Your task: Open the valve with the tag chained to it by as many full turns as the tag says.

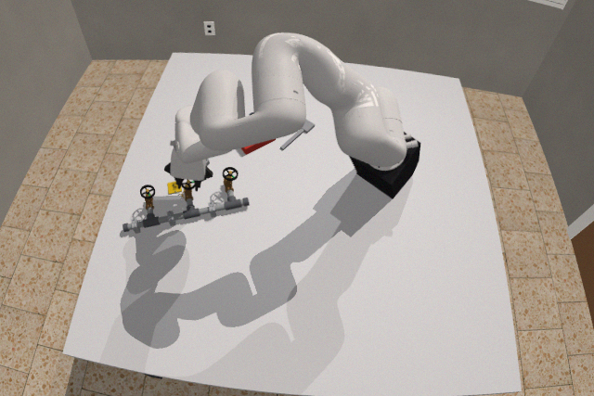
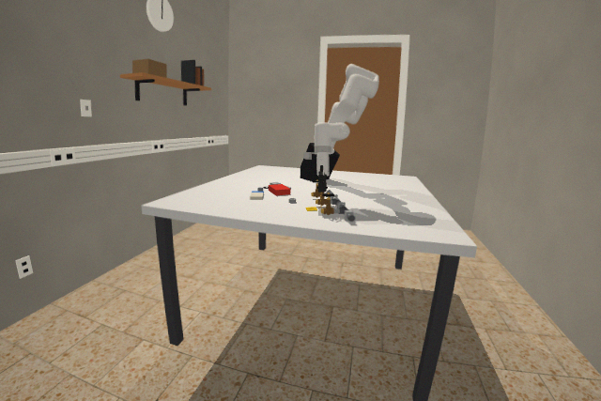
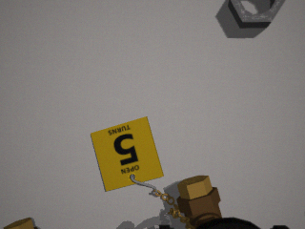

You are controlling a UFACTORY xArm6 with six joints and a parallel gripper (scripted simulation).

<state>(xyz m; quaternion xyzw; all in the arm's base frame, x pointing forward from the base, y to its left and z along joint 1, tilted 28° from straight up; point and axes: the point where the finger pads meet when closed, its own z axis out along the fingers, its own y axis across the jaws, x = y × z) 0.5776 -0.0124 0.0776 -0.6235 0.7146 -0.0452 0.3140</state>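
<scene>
Right now the yellow tag is 60 mm ahead of my hand, 30 mm to the right of it and 80 mm below it. Also, from my hand: red box: 200 mm behind, 230 mm to the right, 70 mm below; then grey nut: 30 mm behind, 140 mm to the right, 80 mm below; then blue block: 80 mm behind, 320 mm to the right, 80 mm below.
</scene>
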